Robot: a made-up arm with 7 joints.
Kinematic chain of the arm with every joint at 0, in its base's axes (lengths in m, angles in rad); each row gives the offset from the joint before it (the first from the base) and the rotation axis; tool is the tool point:
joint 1: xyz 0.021 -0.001 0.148 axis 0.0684 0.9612 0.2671
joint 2: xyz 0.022 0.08 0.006 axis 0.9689 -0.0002 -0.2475
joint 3: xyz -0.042 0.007 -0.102 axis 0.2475 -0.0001 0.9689
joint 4: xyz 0.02 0.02 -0.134 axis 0.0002 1 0
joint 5: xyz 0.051 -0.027 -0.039 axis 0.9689 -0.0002 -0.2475
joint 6: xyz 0.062 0.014 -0.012 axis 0.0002 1 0
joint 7: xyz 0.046 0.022 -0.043 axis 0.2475 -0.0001 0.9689
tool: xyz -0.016 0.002 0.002
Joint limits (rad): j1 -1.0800..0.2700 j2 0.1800..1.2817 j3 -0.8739..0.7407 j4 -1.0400..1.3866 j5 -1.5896..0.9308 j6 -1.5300..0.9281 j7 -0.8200..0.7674
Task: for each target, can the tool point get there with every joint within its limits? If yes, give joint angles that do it. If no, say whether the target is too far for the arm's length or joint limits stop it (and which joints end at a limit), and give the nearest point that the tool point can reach.
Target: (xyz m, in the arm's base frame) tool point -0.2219 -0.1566 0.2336
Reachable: no: joint limits stop it (at a limit: joint 1, joint 2, joint 3, joint 4, joint 5, joint 6, joint 7) | nearest point 0.0241 0.0032 0.0402 | short by 0.351 m
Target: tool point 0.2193 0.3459 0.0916
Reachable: yes | joints -0.0113 1.0242 0.4395 -0.2021 -0.6155 -0.6653 0.4911
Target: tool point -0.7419 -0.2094 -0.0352
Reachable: no: too far | nearest point -0.1981 0.1056 -0.1485 | short by 0.639 m
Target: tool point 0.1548 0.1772 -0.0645
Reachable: yes | joints 0.0379 1.0342 -0.6690 -0.3501 0.3038 -0.8916 -0.2723
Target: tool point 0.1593 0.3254 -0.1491
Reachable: yes | joints -0.1512 0.7490 -0.2318 0.6781 -1.2764 -0.8661 0.0702
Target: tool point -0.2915 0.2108 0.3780
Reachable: no: joint limits stop it (at a limit: joint 1, joint 2, joint 3, joint 4, joint 7) | nearest point 0.0422 0.2147 0.3018 | short by 0.342 m
